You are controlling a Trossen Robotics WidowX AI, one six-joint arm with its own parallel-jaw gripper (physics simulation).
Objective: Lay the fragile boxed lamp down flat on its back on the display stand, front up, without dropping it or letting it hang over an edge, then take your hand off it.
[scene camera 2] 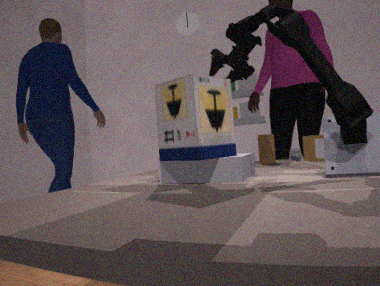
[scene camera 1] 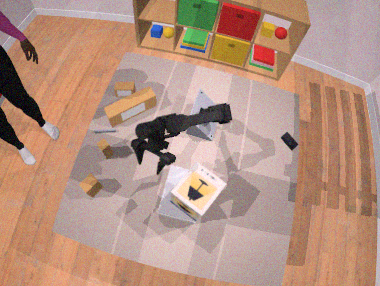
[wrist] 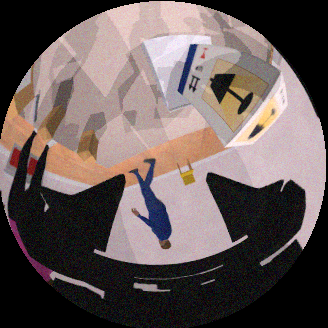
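Seen in the pictures: gripper, fingertip midpoint: (scene camera 1: pixel 148 169) (wrist: pixel 166 177); arm's base, link origin: (scene camera 2: pixel 354 135).
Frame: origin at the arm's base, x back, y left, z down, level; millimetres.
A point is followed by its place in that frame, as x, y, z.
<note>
The boxed lamp (scene camera 1: pixel 210 186) @[-434, 115, -197] (scene camera 2: pixel 191 122) @[-422, 172, -67] (wrist: pixel 207 100) @[-465, -20, -106] is a tall white box with yellow lamp pictures and a blue band at its bottom. It stands upright on the white display stand (scene camera 1: pixel 168 199) @[-504, -34, -38] (scene camera 2: pixel 227 171) @[-353, 103, 76] (wrist: pixel 161 62) @[-395, -61, 36]. In scene camera 2 the lamp pictures have their shades downward, and part of the stand shows to the right of the box. Its far sides are hidden. My gripper (scene camera 1: pixel 150 167) @[-446, -145, -227] (scene camera 2: pixel 221 76) (wrist: pixel 166 177) @[-446, -145, -227] is open and empty, apart from the box, beside its upper part; in the wrist view the box is above the right finger.
Small wooden blocks (scene camera 1: pixel 91 185) @[-559, -434, -14] (scene camera 1: pixel 105 148) @[-350, -435, -18] and a longer wooden box (scene camera 1: pixel 131 106) @[-66, -397, -3] lie on the grey mat (scene camera 1: pixel 250 255) @[-671, 453, 106]. The arm's base plate (scene camera 1: pixel 202 131) @[-84, 22, 26] is behind the stand. A black block (scene camera 1: pixel 289 141) @[42, 560, 71] lies at the right. A toy shelf (scene camera 1: pixel 300 22) and two people stand around.
</note>
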